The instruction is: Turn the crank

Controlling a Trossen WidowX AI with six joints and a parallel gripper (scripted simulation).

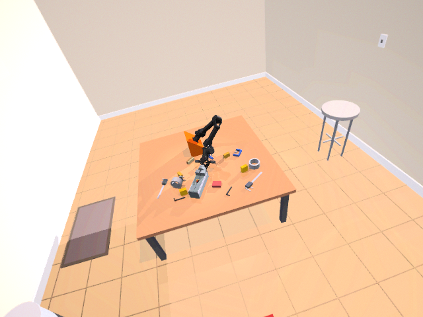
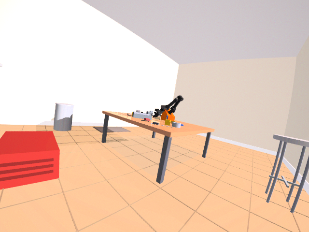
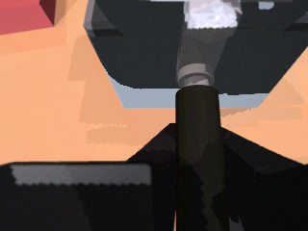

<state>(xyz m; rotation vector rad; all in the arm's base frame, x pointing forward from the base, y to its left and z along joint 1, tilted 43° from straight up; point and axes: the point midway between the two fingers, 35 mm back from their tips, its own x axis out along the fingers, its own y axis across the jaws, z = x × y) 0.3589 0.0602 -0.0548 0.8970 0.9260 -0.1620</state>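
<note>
Right now the dark crank handle is 30 mm above my gripper tip, 20 mm behind it and 10 mm to the left of it. The rest, counted from my gripper tip: red pointer 150 mm ahead, 90 mm to the right, 50 mm above; then red block 180 mm ahead, 70 mm to the left, 20 mm below.
</note>
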